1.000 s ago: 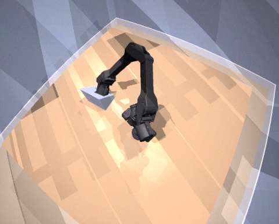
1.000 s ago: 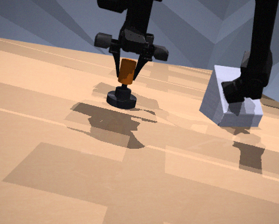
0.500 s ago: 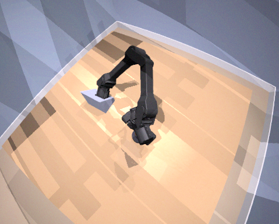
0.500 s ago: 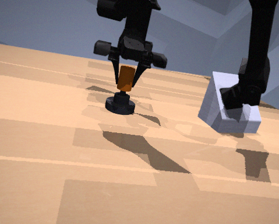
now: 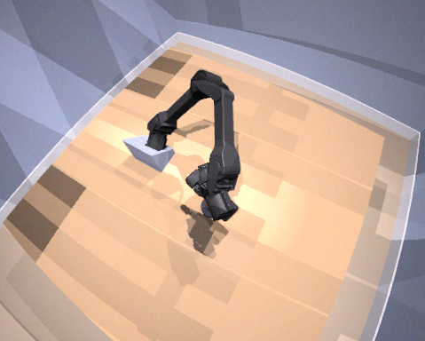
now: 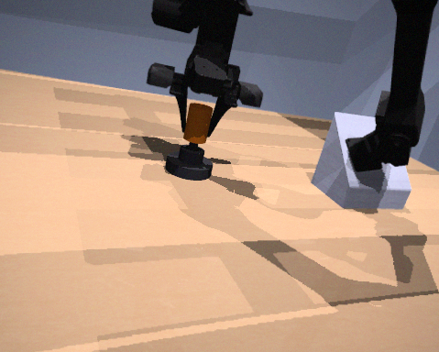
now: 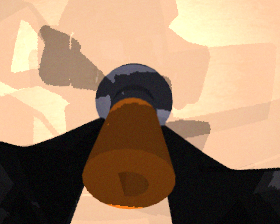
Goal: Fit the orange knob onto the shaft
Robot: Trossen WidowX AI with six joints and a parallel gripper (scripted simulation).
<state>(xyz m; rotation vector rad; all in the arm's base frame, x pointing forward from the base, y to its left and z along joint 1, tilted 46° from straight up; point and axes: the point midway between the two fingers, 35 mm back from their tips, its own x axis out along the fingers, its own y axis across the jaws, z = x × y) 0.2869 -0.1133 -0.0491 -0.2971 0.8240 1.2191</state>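
Right now the orange knob is 2 cm above my gripper tip. The rest, counted from my gripper tip: dark pedestal 4 cm below.
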